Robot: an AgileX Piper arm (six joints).
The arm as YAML. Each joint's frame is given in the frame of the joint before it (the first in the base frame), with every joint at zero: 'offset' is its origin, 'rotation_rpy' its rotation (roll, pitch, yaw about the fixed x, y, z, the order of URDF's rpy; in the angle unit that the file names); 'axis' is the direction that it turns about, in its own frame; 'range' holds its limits. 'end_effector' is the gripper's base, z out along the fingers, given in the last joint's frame.
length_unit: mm
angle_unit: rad
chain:
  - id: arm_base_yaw
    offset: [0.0, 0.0, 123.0]
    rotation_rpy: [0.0, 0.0, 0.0]
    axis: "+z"
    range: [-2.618, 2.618]
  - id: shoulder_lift
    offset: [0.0, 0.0, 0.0]
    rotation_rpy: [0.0, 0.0, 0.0]
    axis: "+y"
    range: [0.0, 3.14]
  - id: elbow
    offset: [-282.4, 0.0, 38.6]
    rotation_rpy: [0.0, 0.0, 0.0]
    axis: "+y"
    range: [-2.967, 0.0]
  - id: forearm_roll
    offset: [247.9, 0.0, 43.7]
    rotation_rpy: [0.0, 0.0, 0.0]
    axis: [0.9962, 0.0, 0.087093]
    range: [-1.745, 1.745]
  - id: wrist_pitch
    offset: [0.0, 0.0, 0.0]
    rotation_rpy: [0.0, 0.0, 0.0]
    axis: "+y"
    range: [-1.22, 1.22]
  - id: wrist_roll
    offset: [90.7, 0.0, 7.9]
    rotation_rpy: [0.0, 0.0, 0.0]
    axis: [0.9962, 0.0, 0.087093]
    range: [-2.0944, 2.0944]
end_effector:
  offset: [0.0, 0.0, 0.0]
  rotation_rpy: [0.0, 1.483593, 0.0]
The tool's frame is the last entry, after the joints.
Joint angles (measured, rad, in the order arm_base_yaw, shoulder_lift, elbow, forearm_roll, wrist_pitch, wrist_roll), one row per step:
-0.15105, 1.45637, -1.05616, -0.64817, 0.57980, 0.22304
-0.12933, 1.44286, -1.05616, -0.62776, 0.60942, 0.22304
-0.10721, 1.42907, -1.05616, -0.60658, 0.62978, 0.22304
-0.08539, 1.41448, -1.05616, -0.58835, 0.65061, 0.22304
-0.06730, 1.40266, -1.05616, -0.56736, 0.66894, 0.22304
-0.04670, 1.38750, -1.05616, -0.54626, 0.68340, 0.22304
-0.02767, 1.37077, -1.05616, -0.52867, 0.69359, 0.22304
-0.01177, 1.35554, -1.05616, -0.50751, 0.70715, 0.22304
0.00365, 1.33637, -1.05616, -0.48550, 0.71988, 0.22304
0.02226, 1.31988, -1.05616, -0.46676, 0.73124, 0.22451
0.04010, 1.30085, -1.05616, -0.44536, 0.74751, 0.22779
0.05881, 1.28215, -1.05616, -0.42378, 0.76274, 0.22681
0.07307, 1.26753, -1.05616, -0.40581, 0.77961, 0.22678
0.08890, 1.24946, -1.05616, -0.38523, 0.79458, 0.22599
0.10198, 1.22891, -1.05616, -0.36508, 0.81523, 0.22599
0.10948, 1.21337, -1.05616, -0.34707, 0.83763, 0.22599
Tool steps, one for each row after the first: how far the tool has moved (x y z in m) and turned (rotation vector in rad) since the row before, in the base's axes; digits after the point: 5 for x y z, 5 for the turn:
-0.00288, 0.00669, 0.00233, 0.01544, 0.00821, -0.00125
-0.00243, 0.00713, 0.00272, 0.01709, 0.00080, 0.00473
-0.00281, 0.00684, 0.00296, 0.01449, 0.00124, 0.00554
-0.00254, 0.00585, 0.00210, 0.01785, 0.00218, 0.00293
-0.00289, 0.00670, 0.00320, 0.01834, -0.00393, 0.00794
-0.00310, 0.00614, 0.00388, 0.01558, -0.00856, 0.00985
-0.00336, 0.00522, 0.00313, 0.01911, -0.00383, 0.00473
-0.00420, 0.00510, 0.00418, 0.02031, -0.00806, 0.00505
-0.00365, 0.00576, 0.00351, 0.01847, -0.00660, 0.00899
-0.00469, 0.00542, 0.00382, 0.02213, -0.00471, 0.00486
-0.00471, 0.00558, 0.00368, 0.01998, -0.00362, 0.00989
-0.00415, 0.00409, 0.00253, 0.01681, 0.00194, 0.00519
-0.00485, 0.00457, 0.00339, 0.01955, -0.00247, 0.00831
-0.00589, 0.00352, 0.00364, 0.01937, 0.00051, 0.00362
-0.00501, 0.00199, 0.00226, 0.01668, 0.00726, -0.00168

